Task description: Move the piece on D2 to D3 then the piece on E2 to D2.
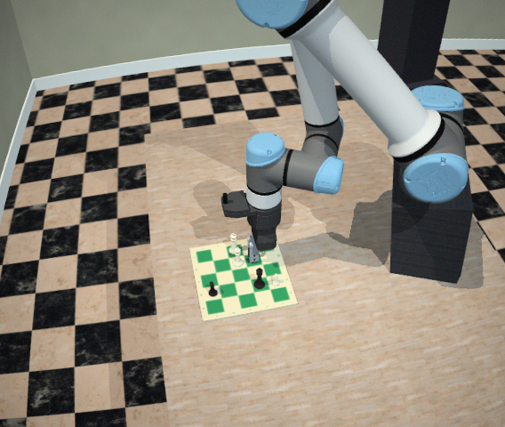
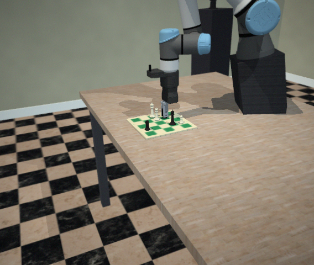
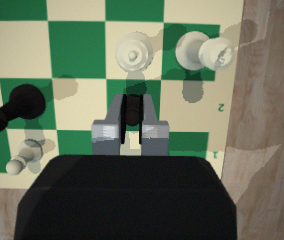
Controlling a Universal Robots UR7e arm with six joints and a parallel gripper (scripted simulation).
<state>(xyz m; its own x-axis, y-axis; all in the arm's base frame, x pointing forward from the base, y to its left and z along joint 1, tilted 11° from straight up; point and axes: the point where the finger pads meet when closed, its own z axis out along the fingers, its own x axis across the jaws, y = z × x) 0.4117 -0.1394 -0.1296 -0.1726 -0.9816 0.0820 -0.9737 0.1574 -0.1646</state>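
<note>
My gripper is now 1 cm above the black pawn. From my hand the other things lie so: tall white piece: 3 cm ahead, 5 cm to the right, 1 cm above; green-and-cream board: 4 cm ahead, 3 cm to the left, 3 cm below; small white piece: 2 cm behind, 8 cm to the left, 1 cm below.
</note>
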